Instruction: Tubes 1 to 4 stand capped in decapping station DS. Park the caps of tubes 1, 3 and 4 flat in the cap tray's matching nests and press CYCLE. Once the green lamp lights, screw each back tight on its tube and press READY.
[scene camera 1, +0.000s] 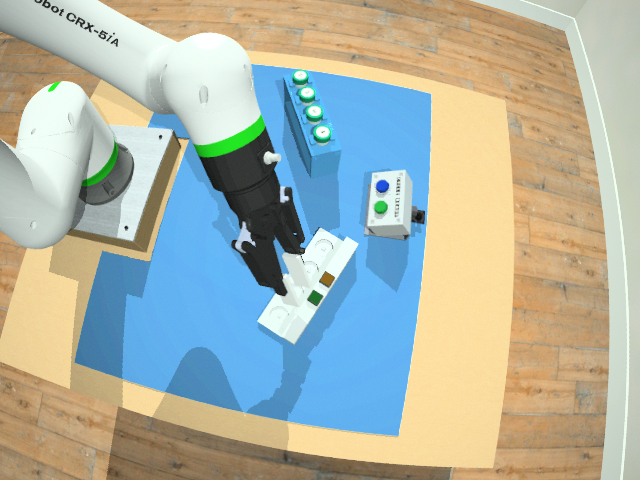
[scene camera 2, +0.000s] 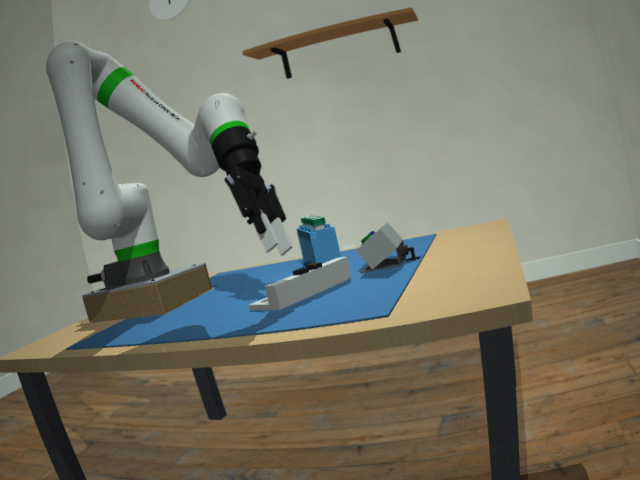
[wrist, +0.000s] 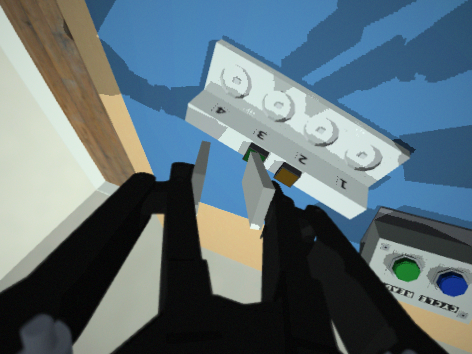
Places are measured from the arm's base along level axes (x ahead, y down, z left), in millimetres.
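Where they show: gripper, fingertip midpoint: (scene camera 1: 298, 294) (scene camera 2: 279, 249) (wrist: 226, 163); arm's base, origin of the base link: (scene camera 1: 104, 174) (scene camera 2: 143, 279).
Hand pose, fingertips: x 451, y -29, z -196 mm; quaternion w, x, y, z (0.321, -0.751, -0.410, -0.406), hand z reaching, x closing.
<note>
Things, the pixels of their top centre, and the offset from my fingertips. Level surfaces: height alone.
- white cap tray, middle of its top: (wrist: 282, 151) (scene camera 1: 307, 279) (scene camera 2: 296, 267) dx +13, dy +45, dz +37 mm
- nest 3, middle of its top: (wrist: 278, 106) dx -10, dy +90, dz +19 mm
- nest 2, middle of its top: (wrist: 321, 131) dx +12, dy +90, dz +66 mm
- nest 1, middle of its top: (wrist: 362, 156) dx +35, dy +90, dz +113 mm
- blue decapping station, middle of its top: (scene camera 1: 310, 106) (scene camera 2: 313, 224) dx -26, dy -5, dz +376 mm
- nearest cap, middle of its top: (scene camera 1: 322, 131) (scene camera 2: 317, 218) dx +5, dy -23, dz +304 mm
- green lamp, middle of its top: (scene camera 1: 315, 297) dx +29, dy +45, dz +7 mm
- button box, middle of its top: (wrist: 419, 300) (scene camera 1: 395, 194) (scene camera 2: 376, 226) dx +155, dy +14, dz +211 mm
- blue CYCLE button, middle of its top: (wrist: 452, 292) (scene camera 1: 384, 184) dx +134, dy +23, dz +234 mm
- green READY button, middle of its top: (wrist: 406, 277) (scene camera 1: 382, 205) dx +133, dy +23, dz +189 mm
- amber lamp, middle of its top: (wrist: 286, 177) (scene camera 1: 327, 278) dx +46, dy +45, dz +43 mm
- blue mat, its level: dy +98 mm
The gripper (scene camera 1: 298, 289) (scene camera 2: 276, 249) (wrist: 227, 160) is open, its pale pads partway apart with no object between them, above the white cap tray (scene camera 1: 347, 249) (scene camera 2: 310, 288) (wrist: 320, 187). In the wrist view, nest 4 (wrist: 236, 80), nest 3 (wrist: 279, 105), nest 2 (wrist: 321, 130) and nest 1 (wrist: 363, 155) are empty. The blue decapping station (scene camera 1: 324, 164) (scene camera 2: 319, 246) bears four green-and-white caps in a row, the nearest cap (scene camera 1: 322, 133) at its front end. The tubes below are hidden. The green lamp (scene camera 1: 314, 298) (wrist: 255, 154) looks dark.
A button box (scene camera 1: 391, 225) (scene camera 2: 381, 248) stands right of the tray, with a blue CYCLE button (scene camera 1: 382, 186) (wrist: 452, 284) and a green READY button (scene camera 1: 380, 207) (wrist: 406, 270). An amber lamp (scene camera 1: 326, 279) (wrist: 287, 176) sits beside the green one. A blue mat (scene camera 1: 361, 372) lies under everything.
</note>
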